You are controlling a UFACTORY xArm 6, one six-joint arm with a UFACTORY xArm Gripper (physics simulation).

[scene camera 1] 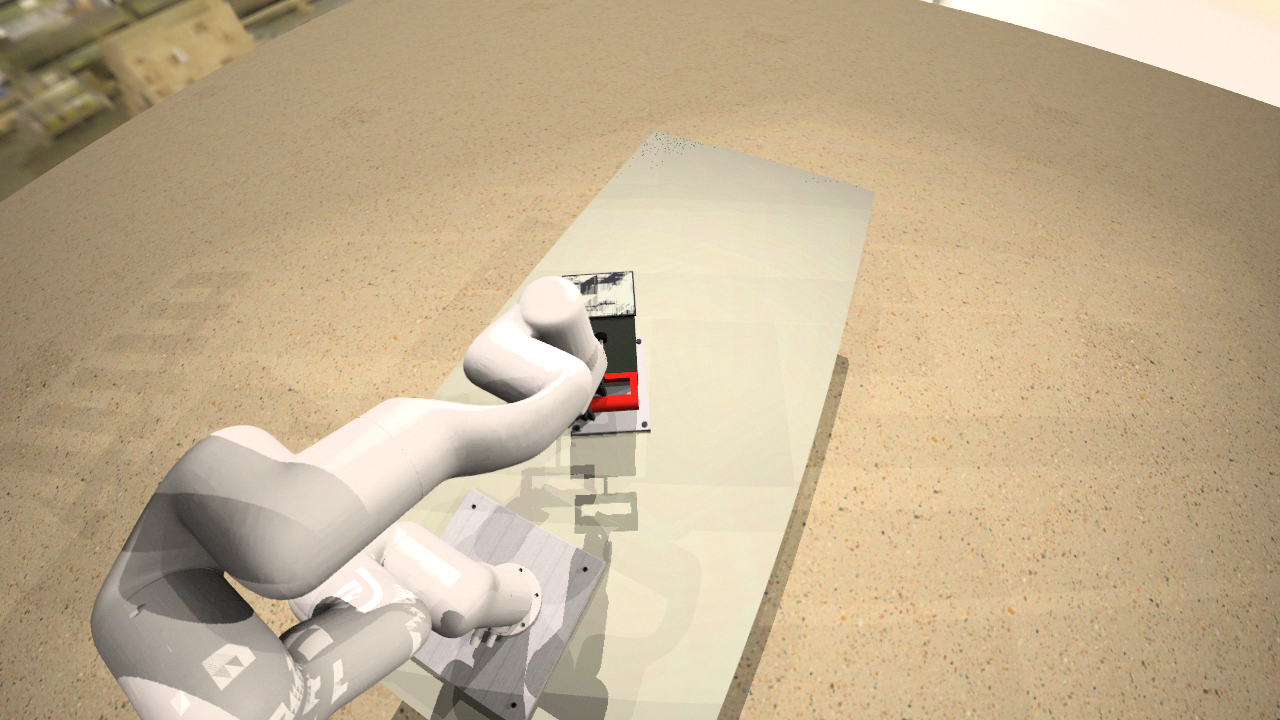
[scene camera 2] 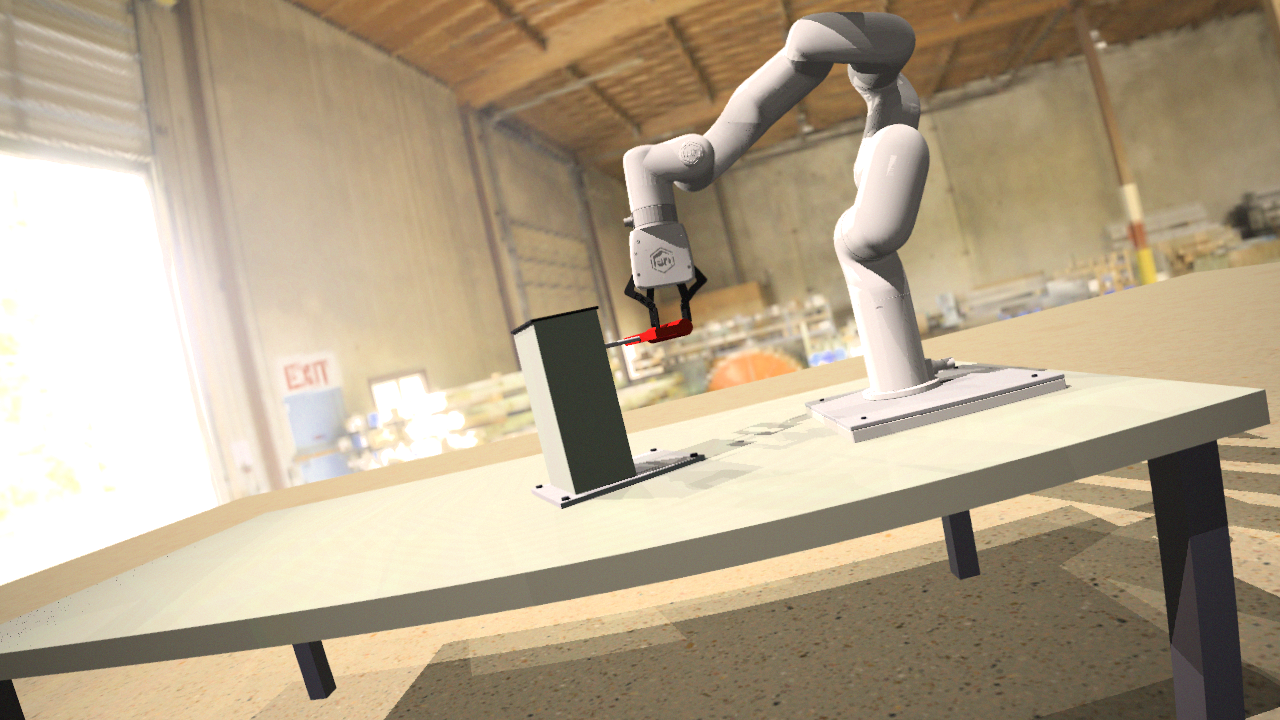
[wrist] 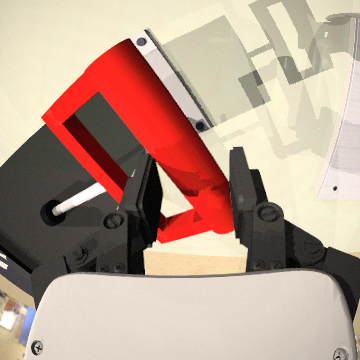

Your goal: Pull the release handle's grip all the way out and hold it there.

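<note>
The release handle's red grip (scene camera 1: 617,402) (scene camera 2: 669,332) (wrist: 135,95) is a rectangular loop with a thick round bar. It stands off the dark post housing (scene camera 1: 622,344) (scene camera 2: 586,402) (wrist: 30,170), and a stretch of pale rod (scene camera 2: 617,343) (wrist: 80,198) shows between them. My gripper (scene camera 2: 670,322) (wrist: 193,170) comes from above and is shut on the thick bar near one end. In the wrist view the bar runs aslant between the fingers, one finger inside the loop and the other outside. The arm hides most of the gripper in scene camera 1.
The housing stands on a pale bolted plate (scene camera 1: 626,422) (wrist: 172,80) on the long table (scene camera 1: 742,402) (scene camera 2: 358,555). My arm's own base plate (scene camera 1: 554,537) (scene camera 2: 975,394) lies on the grip's side of the housing. The housing's top is higher than the grip.
</note>
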